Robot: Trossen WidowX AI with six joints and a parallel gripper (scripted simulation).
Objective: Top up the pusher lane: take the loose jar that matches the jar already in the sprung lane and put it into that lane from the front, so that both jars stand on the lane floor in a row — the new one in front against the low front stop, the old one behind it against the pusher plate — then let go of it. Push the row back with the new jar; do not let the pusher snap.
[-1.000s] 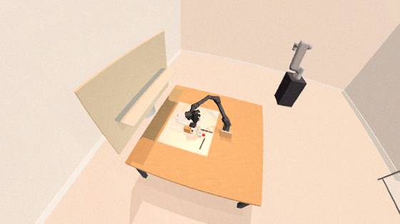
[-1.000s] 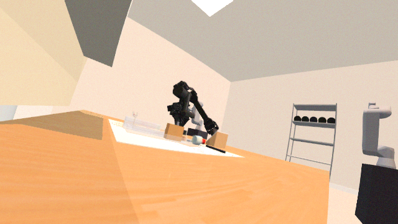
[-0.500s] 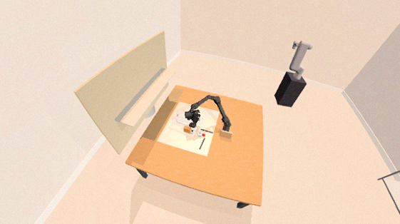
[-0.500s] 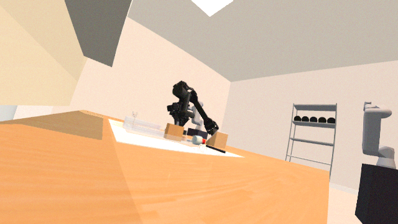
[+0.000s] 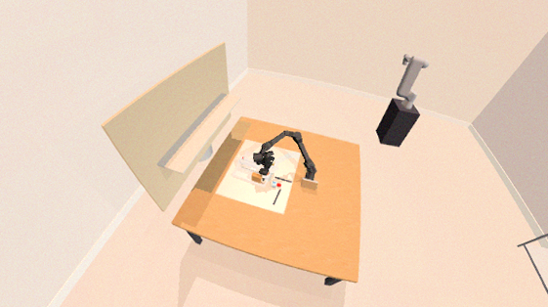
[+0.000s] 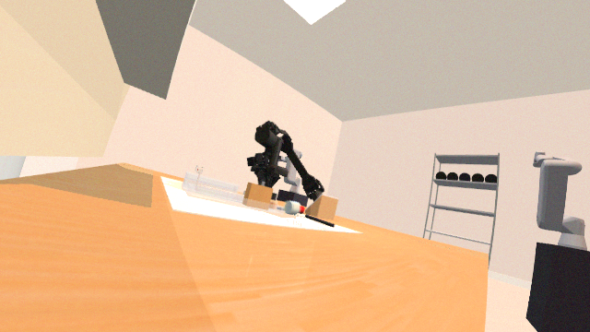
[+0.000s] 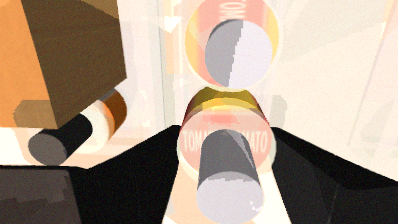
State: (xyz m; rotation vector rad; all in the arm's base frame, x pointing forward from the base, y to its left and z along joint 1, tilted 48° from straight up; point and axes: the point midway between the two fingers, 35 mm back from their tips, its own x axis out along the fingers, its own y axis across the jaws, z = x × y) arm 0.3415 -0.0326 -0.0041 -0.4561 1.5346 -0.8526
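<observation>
My gripper tip is now 70 mm short of the brown box, 70 mm to the right of it and 10 mm above it. From my gripper tip the other things lie so: sprung lane unit: 140 mm ahead, 50 mm to the right, 30 mm below.
</observation>
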